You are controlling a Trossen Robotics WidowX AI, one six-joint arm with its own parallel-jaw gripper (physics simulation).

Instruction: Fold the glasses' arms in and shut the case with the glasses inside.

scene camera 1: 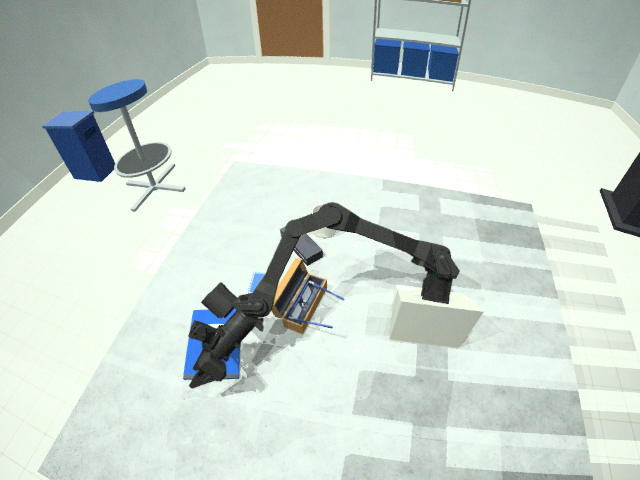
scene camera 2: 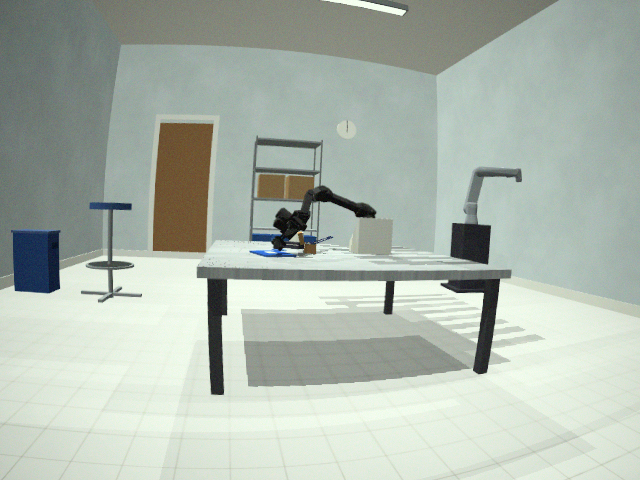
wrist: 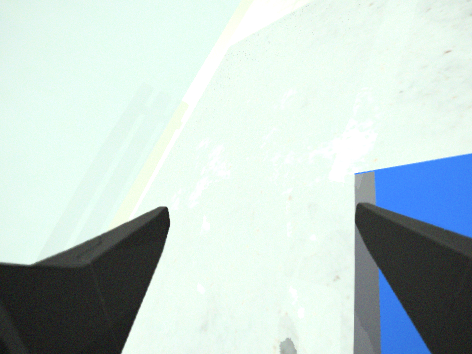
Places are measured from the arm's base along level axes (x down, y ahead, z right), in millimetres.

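Pixels of known places: gripper, fingertip midpoint: (scene camera 1: 192, 378) (scene camera 2: 279, 242) (wrist: 261, 213); arm's base, link origin: (scene camera 1: 435, 299) (scene camera 2: 371, 226).
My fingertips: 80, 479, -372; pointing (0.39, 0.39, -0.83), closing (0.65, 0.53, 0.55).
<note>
For each thing: its top centre in the pictures, then the offset to it from my fingertips, as dx, dy, dz. "spot": a spot on its surface instead.
- brown case, surface spot: (scene camera 1: 295, 327) (scene camera 2: 312, 248) spot: +42, -158, +244
- blue book, top centre: (scene camera 1: 213, 341) (scene camera 2: 272, 252) +59, +34, +123
- light blue pad, top centre: (scene camera 1: 260, 283) +62, +8, +350
- dark box, top centre: (scene camera 1: 300, 239) (scene camera 2: 289, 241) +32, -44, +533
- partly hidden pale mug, surface spot: (scene camera 1: 326, 232) spot: +38, -109, +595
A brown case (scene camera 1: 295, 327) (scene camera 2: 310, 249) stands on the table with its lid raised on the left side. Blue glasses (scene camera 1: 308, 293) lie in it. Their two arms stick out unfolded past the case's right edge; they also show in scene camera 2. My gripper (scene camera 1: 200, 381) (scene camera 2: 277, 246) (wrist: 261, 213) is open and empty, low over the table, to the left of and nearer the front than the case. In the wrist view its right finger overlaps the blue book's edge, and the case and glasses do not show. My arm hides a little of the lid's left side in scene camera 1.
A blue book (scene camera 1: 192, 361) (scene camera 2: 265, 253) (wrist: 425, 200) lies under my wrist and gripper. A light blue pad (scene camera 1: 255, 280) lies beside the case's lid. A dark box (scene camera 1: 309, 250) and a partly hidden pale mug (scene camera 1: 326, 232) stand behind. My arm's base rests on a cream block (scene camera 1: 431, 322) (scene camera 2: 374, 237).
</note>
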